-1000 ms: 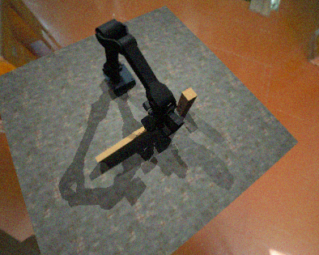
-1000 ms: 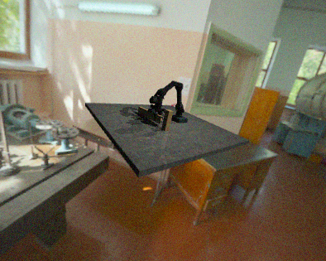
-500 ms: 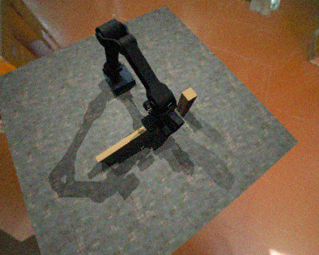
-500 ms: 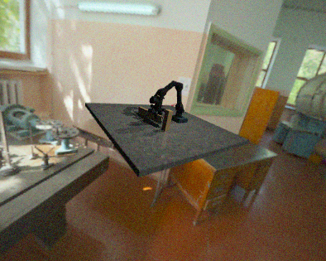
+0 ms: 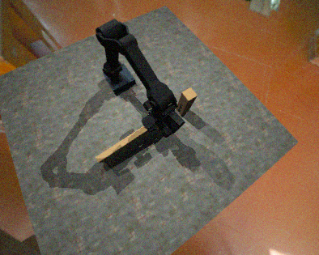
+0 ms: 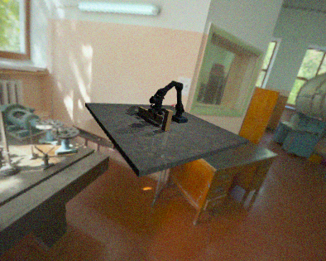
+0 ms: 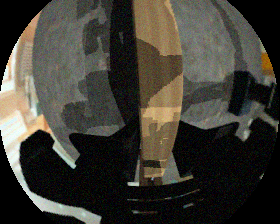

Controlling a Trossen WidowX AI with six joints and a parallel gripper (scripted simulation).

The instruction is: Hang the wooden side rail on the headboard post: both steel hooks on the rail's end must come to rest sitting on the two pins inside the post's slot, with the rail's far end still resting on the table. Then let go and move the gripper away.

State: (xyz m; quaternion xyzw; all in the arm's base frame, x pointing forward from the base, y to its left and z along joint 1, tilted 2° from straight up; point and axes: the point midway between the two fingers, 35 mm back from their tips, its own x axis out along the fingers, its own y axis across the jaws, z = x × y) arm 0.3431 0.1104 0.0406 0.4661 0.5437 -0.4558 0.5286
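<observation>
Right now the headboard post is 150 mm to the left of my gripper tip, 40 mm above it and 20 mm behind it.
</observation>
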